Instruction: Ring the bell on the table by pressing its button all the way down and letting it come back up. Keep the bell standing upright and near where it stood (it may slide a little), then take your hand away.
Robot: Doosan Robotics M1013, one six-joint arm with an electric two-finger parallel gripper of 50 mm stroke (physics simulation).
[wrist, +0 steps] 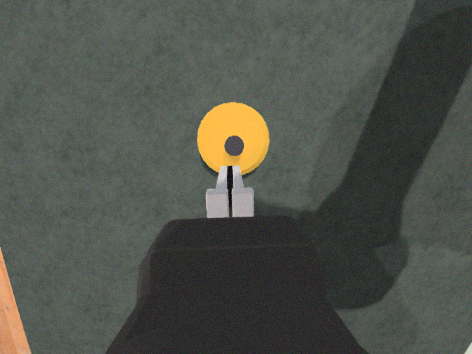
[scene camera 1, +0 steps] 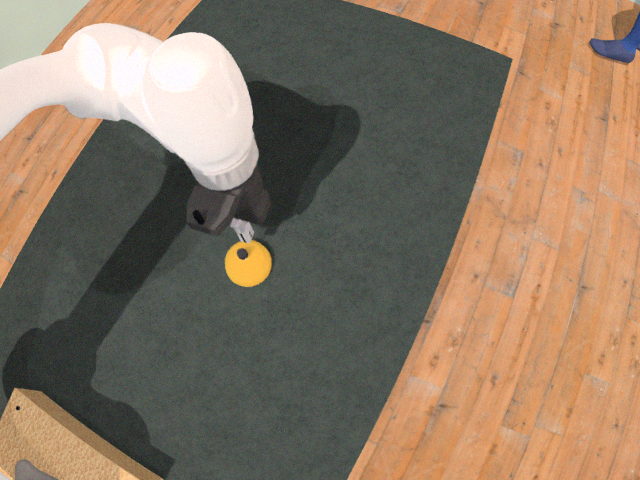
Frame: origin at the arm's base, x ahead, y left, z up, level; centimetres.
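Where they show: gripper, fingertip midpoint: [wrist: 230, 178] [scene camera 1: 247, 236].
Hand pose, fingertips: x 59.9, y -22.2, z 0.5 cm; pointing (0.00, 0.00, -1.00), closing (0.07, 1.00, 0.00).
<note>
Each offset is from my fingertips to the centre of the thing. Level surfaces: height alone.
The bell {dx -2.5, dy +0.6, dz -4.9 cm} [scene camera 1: 250, 271] [wrist: 220, 122] is a round yellow dome, upright on the dark green table top. Its dark button {dx -2.5, dy +0.6, dz -2.1 cm} [scene camera 1: 241, 253] [wrist: 234, 145] stands up at the middle of the dome. My gripper [scene camera 1: 249, 241] [wrist: 230, 178] is shut with nothing between its light grey fingers. In the wrist view the fingertips overlap the near edge of the bell, just short of the button. In the scene view the tips are beside the button, toward the arm. A gap to the button shows in both views; the height of the tips above the bell is hard to tell.
The dark green surface {dz -8.2 cm} [scene camera 1: 330, 330] [wrist: 100, 100] has wooden floor [scene camera 1: 542, 258] around it. A tan box-like piece [scene camera 1: 62, 439] is at the bottom left of the scene view. A blue foot-like shape [scene camera 1: 615, 50] shows at the top right. The arm casts broad shadows.
</note>
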